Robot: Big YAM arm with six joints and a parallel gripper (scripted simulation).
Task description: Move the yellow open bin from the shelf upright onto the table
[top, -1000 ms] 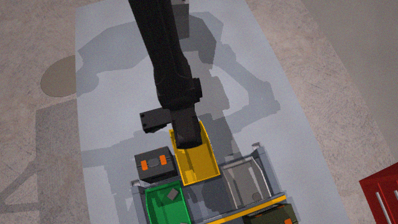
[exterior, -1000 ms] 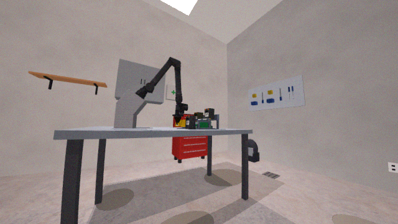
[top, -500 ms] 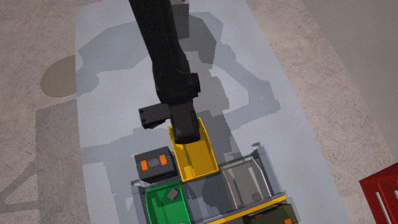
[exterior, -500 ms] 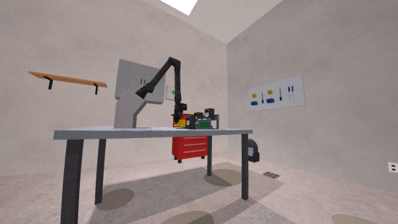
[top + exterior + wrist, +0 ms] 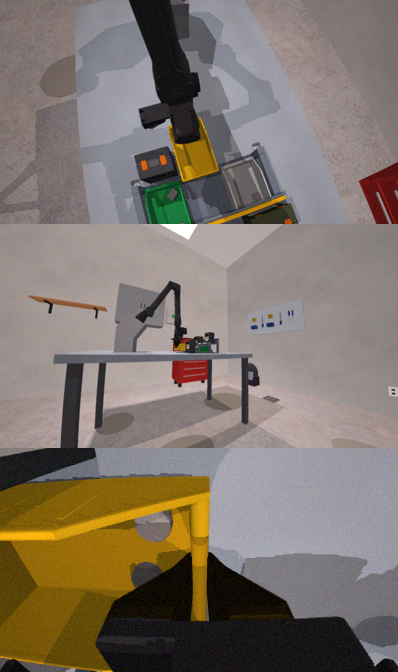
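Right now my hand is 8 cm short of the yellow bin, 1 cm to the left of it and 1 cm below it. Round my hand: green bin 22 cm ahead, 15 cm to the right, 1 cm below; then grey bin 25 cm ahead, 7 cm to the left, 1 cm below.
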